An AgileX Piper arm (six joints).
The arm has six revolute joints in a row. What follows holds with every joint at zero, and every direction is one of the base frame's.
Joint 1 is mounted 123.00 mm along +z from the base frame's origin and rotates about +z.
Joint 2 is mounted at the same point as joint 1 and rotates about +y.
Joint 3 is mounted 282.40 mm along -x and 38.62 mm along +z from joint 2 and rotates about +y.
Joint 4 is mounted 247.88 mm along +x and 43.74 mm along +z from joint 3 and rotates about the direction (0.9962, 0, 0.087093).
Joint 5 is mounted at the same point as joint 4 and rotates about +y.
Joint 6 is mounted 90.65 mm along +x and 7.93 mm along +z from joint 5 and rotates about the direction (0.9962, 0, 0.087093).
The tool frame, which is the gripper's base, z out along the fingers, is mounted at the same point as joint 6; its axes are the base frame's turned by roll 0.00, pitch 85.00 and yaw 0.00 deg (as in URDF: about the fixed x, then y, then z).
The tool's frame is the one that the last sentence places.
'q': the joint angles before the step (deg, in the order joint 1, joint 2, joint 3, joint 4, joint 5, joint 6). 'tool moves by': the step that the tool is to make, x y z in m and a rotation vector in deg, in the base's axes. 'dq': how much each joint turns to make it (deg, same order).
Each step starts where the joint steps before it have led.
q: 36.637 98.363 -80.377 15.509 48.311 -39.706
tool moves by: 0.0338 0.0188 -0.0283 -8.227 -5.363 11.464
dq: 0.000 9.404 -7.439 -4.526 0.697 -11.753
